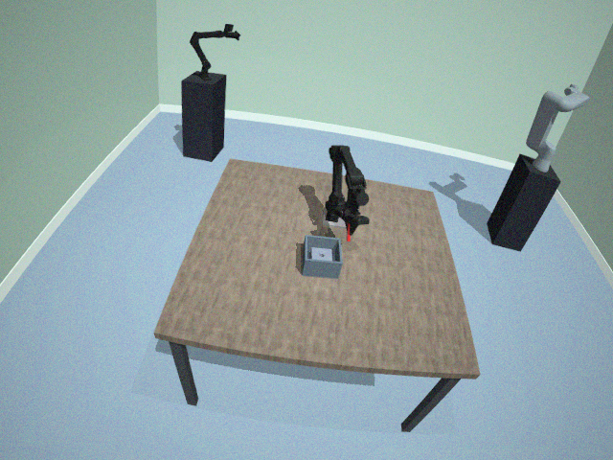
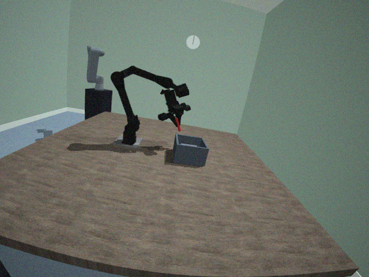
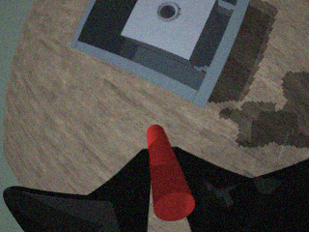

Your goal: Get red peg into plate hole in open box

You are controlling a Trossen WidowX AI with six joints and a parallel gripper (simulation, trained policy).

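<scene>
The light grey plate lies 10 cm to the right of my gripper tip, 9 cm below it and 9 cm ahead of it. Round my gripper tip: grey-blue box 11 cm below, 10 cm to the right, 9 cm ahead; red peg 1 cm to the right, 1 cm above.
</scene>
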